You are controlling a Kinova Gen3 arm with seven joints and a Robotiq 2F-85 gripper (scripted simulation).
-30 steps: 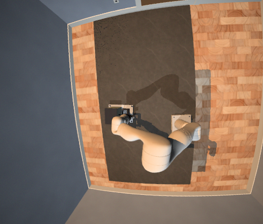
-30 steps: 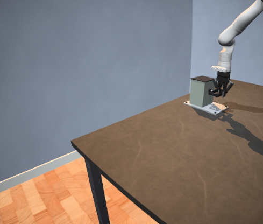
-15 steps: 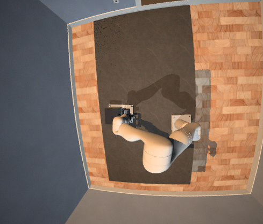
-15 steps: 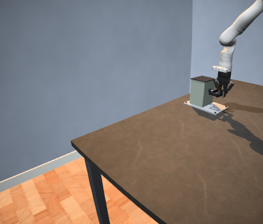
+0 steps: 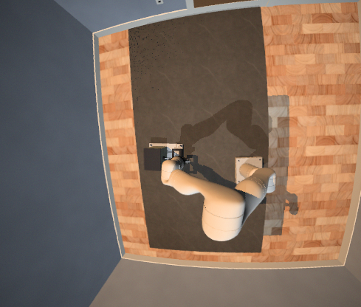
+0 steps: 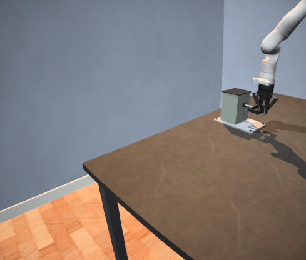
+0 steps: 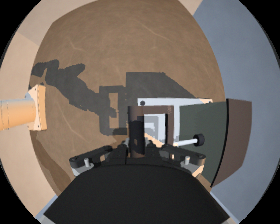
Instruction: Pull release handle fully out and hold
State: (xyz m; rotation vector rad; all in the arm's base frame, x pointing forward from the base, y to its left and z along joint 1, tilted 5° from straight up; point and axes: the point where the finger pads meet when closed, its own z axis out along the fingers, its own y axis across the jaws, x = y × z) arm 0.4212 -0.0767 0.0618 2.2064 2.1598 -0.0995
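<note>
My hand is 5 cm short of the black release handle. Also, from my hand: light baseplate: 12 cm ahead, 10 cm below.
</note>
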